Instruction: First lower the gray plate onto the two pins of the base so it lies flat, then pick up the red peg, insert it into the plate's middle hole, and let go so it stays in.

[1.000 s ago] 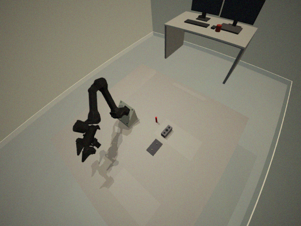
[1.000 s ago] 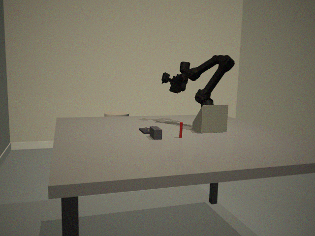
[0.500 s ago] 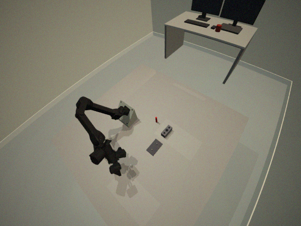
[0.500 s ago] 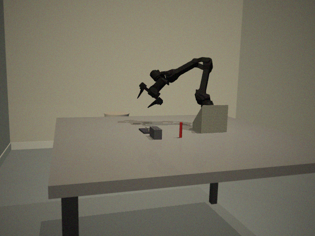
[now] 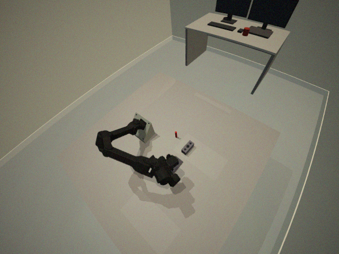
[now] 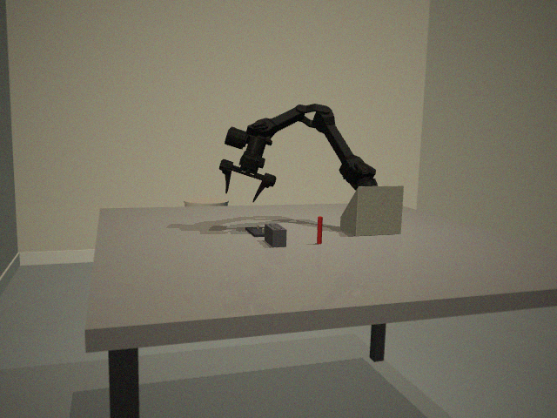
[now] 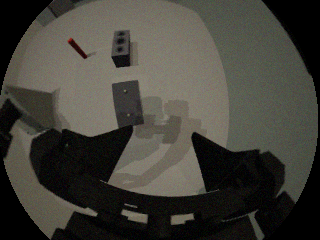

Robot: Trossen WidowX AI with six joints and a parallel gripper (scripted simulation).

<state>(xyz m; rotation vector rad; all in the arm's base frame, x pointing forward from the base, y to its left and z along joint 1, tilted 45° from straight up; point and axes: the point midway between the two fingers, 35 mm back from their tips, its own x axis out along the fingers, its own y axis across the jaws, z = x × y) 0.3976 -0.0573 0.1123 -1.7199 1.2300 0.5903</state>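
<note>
Right now the gray plate is 220 mm to the left of my gripper tip, 70 mm below it and 60 mm behind it. Also, from my gripper tip: red peg 240 mm to the left, 190 mm behind, 70 mm below; dark base 100 mm below, 60 mm to the left, 60 mm behind.
</note>
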